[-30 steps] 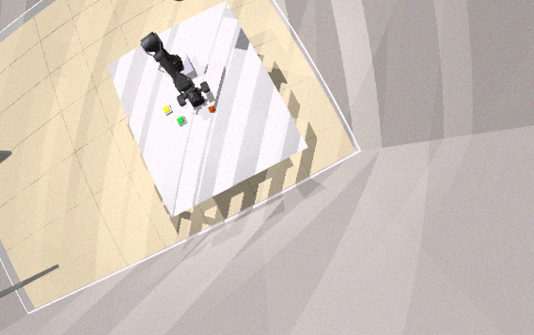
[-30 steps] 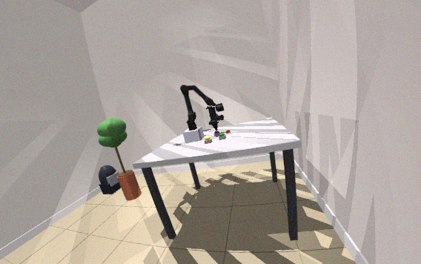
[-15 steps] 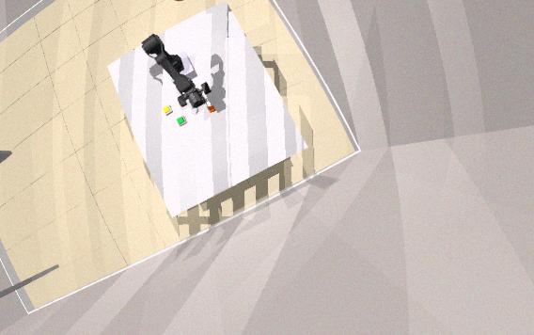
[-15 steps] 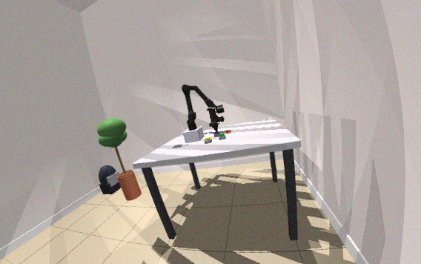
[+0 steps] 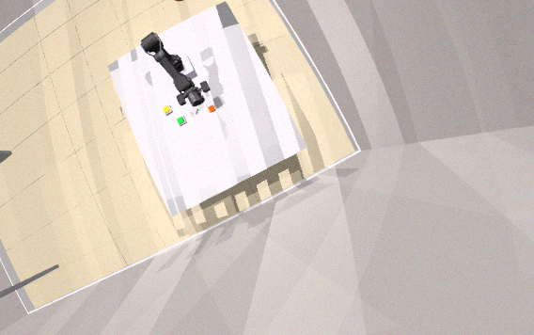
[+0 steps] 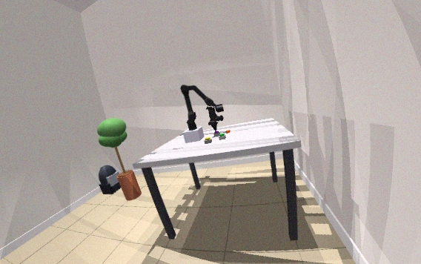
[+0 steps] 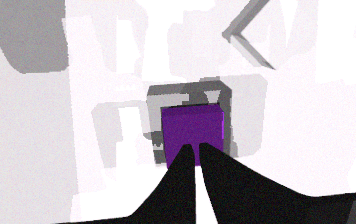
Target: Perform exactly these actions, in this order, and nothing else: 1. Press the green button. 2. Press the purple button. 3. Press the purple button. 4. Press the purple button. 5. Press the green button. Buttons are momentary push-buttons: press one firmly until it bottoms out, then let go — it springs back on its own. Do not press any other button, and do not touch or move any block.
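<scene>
My gripper tip is 1 cm above the purple button. Round my gripper tip: green button 14 cm to the right, 9 cm ahead, 1 cm below; orange block 9 cm ahead, 6 cm to the left, 3 cm below; grey block 6 cm ahead, 5 cm to the right, 3 cm below.
</scene>
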